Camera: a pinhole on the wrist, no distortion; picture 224 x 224 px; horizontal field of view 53.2 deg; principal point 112.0 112.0 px. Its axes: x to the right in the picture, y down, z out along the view. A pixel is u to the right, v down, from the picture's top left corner.
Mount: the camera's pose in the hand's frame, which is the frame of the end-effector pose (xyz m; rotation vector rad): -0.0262 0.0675 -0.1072 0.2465 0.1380 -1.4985
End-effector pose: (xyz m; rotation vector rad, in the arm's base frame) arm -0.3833 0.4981 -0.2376 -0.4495 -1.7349 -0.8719
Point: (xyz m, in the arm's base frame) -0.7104 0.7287 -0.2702
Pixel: 124 159
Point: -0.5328 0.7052 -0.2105
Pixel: 74 178
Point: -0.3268 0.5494 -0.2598
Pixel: 60 89
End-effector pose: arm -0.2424 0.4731 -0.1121 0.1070 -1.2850 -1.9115
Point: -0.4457 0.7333 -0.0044
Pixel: 124 138
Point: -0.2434 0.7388 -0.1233
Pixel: 133 20
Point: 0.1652 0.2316 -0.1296
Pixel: behind the camera
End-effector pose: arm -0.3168 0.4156 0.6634 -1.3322 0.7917 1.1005
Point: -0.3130 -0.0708 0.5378
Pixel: behind the camera
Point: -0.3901 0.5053 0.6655
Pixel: 66 146
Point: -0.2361 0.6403 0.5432
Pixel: outside the picture
